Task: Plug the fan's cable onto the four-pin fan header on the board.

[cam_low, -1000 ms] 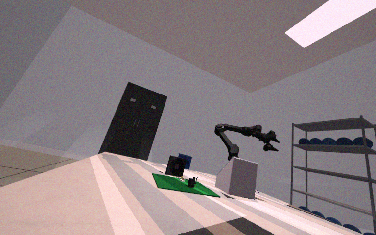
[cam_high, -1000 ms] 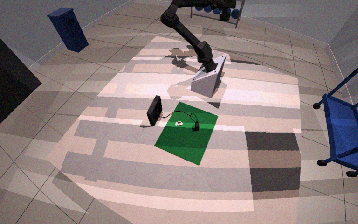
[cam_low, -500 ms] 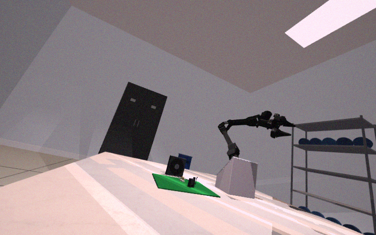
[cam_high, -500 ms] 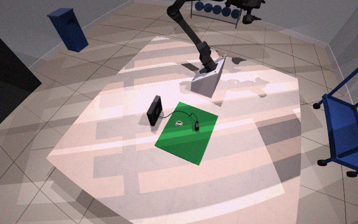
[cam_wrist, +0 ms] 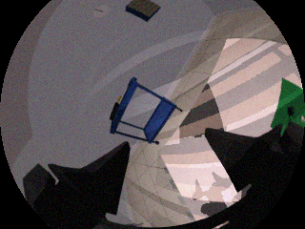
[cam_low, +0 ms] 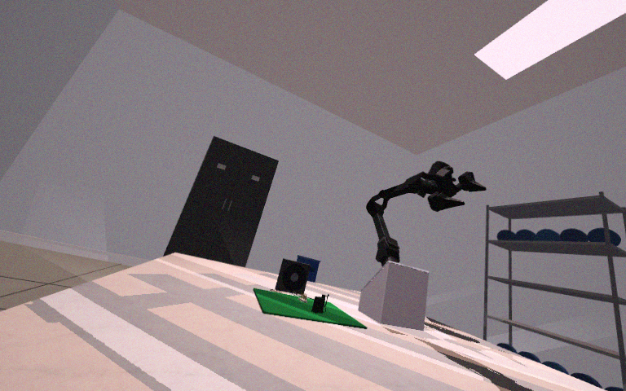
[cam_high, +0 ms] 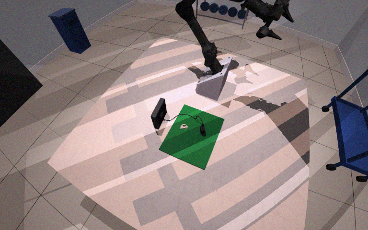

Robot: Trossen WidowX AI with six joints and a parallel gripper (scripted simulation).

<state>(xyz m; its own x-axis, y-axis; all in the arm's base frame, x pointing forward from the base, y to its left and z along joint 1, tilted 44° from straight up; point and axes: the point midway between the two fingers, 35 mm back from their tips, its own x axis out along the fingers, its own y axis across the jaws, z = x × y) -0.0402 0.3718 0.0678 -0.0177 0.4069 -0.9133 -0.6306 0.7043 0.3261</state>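
The black plug is 35 cm ahead of my gripper tip, 22 cm to the right of it and 44 cm below it. The rest, counted from my gripper tip: green board (38 cm ahead, 25 cm to the right, 47 cm below); then black fan (38 cm ahead, 44 cm to the right, 40 cm below); then four-pin fan header (37 cm ahead, 31 cm to the right, 46 cm below).
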